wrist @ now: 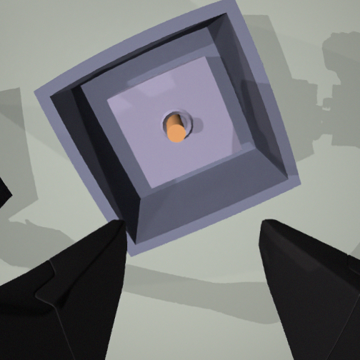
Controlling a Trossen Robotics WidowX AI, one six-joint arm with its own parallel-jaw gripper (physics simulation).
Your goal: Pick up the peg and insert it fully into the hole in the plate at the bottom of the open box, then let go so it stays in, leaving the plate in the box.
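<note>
The orange peg (176, 131) stands in the round hole of the pale purple plate (145, 150). Its round end points up toward the camera, and its lower part goes down inside the hole's ring. How deep it sits is hard to tell from above. The plate lies flat on the bottom of the open blue-grey box (80, 159). My gripper (194, 232) is open and empty, its two black fingers wide apart. In the view the fingertips show at the lower side of the box, apart from the peg.
The box walls rise around the plate on all sides, with the rim (215, 217) nearest my fingers. The box stands on a pale grey-green surface (200, 330). Shadows of the arm fall on that surface at left, right and below the box.
</note>
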